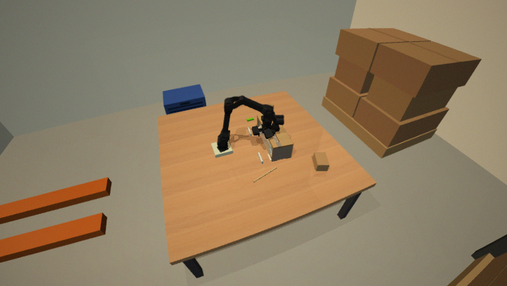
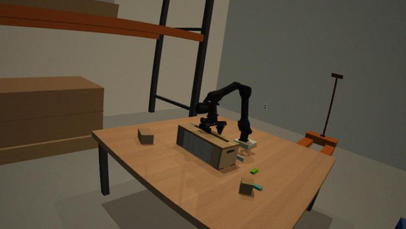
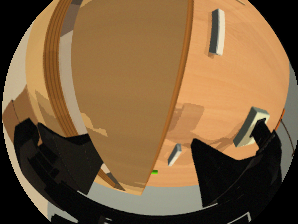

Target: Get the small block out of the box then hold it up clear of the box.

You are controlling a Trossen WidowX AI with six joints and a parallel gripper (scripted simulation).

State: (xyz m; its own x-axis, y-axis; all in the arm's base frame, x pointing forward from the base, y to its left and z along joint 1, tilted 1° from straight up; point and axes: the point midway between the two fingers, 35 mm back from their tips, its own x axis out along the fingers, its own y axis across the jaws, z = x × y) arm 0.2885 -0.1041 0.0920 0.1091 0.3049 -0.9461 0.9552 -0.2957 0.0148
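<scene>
The box is 40 mm ahead of my gripper tip and 20 mm below it. Also, from my gripper tip: thin stick (250 mm to the right, 160 mm behind, 80 mm below); then cardboard cube (350 mm to the left, 300 mm ahead, 60 mm below).
</scene>
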